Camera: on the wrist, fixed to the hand. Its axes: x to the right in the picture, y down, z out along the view.
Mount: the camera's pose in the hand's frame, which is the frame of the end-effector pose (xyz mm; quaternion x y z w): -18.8 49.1 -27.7 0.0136 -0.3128 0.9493 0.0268
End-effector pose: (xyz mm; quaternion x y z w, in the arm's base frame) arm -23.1 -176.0 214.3 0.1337 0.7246 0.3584 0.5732
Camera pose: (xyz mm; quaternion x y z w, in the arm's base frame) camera -53.7 -162.8 263.5 -0.8114 0.2819 -0.5021 0.1000
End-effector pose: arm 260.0 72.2 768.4 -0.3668 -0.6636 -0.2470 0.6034
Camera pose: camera 315.8 77.2 748.4 -0.7089 0.1383 0.6900 0.0481
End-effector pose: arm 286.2 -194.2 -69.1 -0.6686 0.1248 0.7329 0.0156
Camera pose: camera 305.9 -244.7 -44.7 -0.3300 -0.6432 -0.2419 0.6472
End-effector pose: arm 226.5 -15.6 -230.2 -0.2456 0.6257 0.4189 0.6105
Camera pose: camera 173.4 -16.3 -203.6 -0.7268 -0.0647 -0.6591 0.1822
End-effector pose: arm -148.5 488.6 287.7 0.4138 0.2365 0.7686 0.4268
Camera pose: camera -188.8 446.6 299.6 -0.4818 0.5095 -0.2931 0.6498
